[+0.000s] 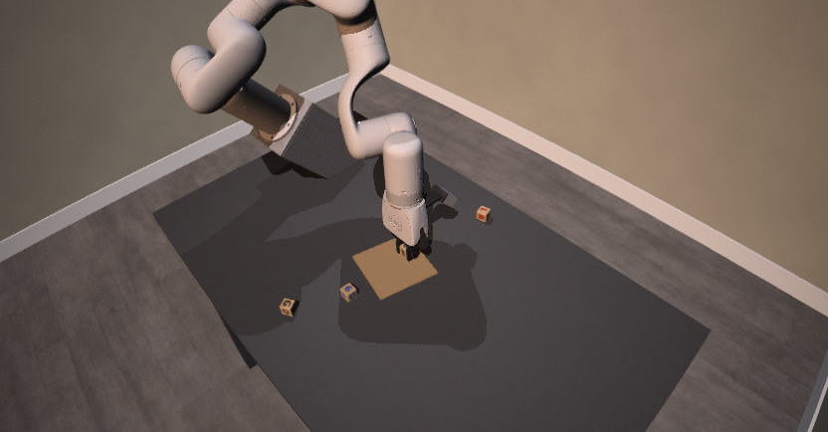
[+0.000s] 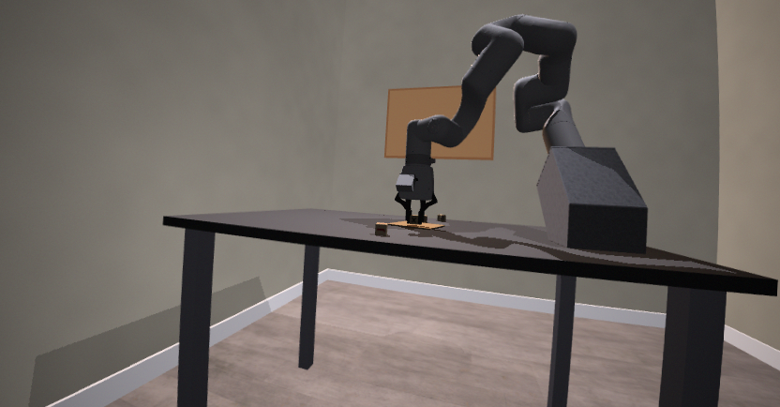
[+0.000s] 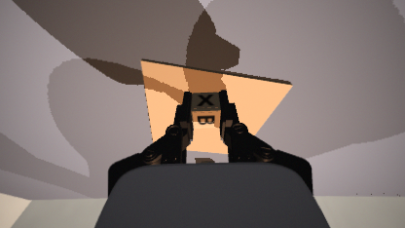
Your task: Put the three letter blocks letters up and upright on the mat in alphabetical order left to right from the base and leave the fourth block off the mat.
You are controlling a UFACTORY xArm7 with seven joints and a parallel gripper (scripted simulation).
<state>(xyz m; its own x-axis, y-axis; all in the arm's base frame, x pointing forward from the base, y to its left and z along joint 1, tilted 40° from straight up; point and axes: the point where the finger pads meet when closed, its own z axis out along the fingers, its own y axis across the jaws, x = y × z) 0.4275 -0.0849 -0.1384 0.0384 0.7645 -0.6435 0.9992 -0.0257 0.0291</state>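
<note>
My hand is 40 mm to the left of the tan mat and 30 mm above it.
</note>
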